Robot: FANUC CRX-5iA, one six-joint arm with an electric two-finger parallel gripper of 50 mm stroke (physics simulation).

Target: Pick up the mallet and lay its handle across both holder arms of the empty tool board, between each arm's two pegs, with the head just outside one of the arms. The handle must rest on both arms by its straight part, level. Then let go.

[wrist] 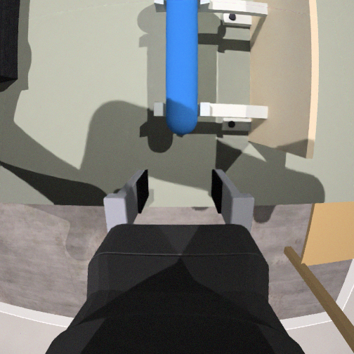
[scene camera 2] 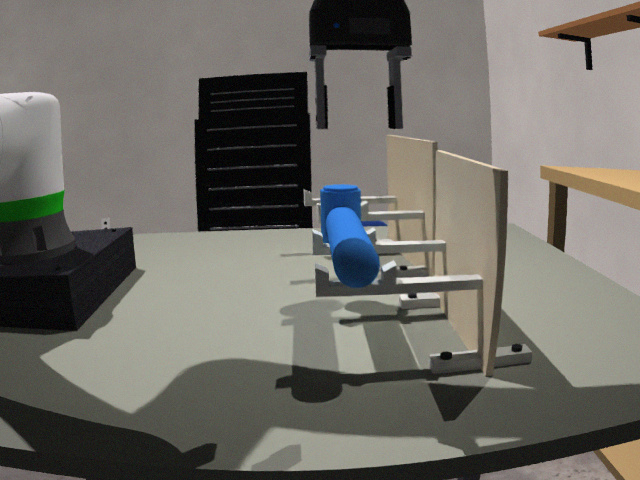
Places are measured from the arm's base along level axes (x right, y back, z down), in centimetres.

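Pixels of known places: gripper, between the fingertips: point(scene camera 2: 359, 128); arm's base, origin of its link: point(scene camera 2: 34, 252).
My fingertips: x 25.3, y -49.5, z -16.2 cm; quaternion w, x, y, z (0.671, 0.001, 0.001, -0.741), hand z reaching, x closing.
Ahead of a thing's pixels: the offset from my fingertips to its top centre. "spot": to the spot under its first point.
The blue mallet @(dx -16.3, dy +1.3, dz +8.1 cm) point(scene camera 2: 351, 242) point(wrist: 181, 65) lies with its handle across both arms of the near tool board point(scene camera 2: 473, 222) point(wrist: 282, 75), between the pegs of the near arm point(scene camera 2: 434, 283) point(wrist: 240, 111) and the far arm point(scene camera 2: 418, 245) point(wrist: 240, 7). Its head @(dx -27.1, dy +2.2, dz +8.5 cm) point(scene camera 2: 340, 206) is at the far end, beyond the far arm, and does not show in the wrist view. The other tool board point(scene camera 2: 410, 180) stands behind, its two arms point(scene camera 2: 382, 199) point(scene camera 2: 400, 214) bare where they show; the mallet partly hides them. My gripper point(scene camera 2: 358, 121) point(wrist: 179, 182) is open and empty, above the mallet's level; in the wrist view it appears short of the handle's near end.
The robot's black base block point(scene camera 2: 103, 273) point(wrist: 7, 45) is at the left. The boards stand on bolted feet @(spot: dx -4.3, dy -9.3, dz +22.1 cm) point(scene camera 2: 454, 361) point(wrist: 236, 124). A small blue patch point(scene camera 2: 374, 224) shows behind the handle. A black cabinet point(scene camera 2: 253, 155) and a wooden side table point(scene camera 2: 589, 180) point(wrist: 330, 232) are beyond the table.
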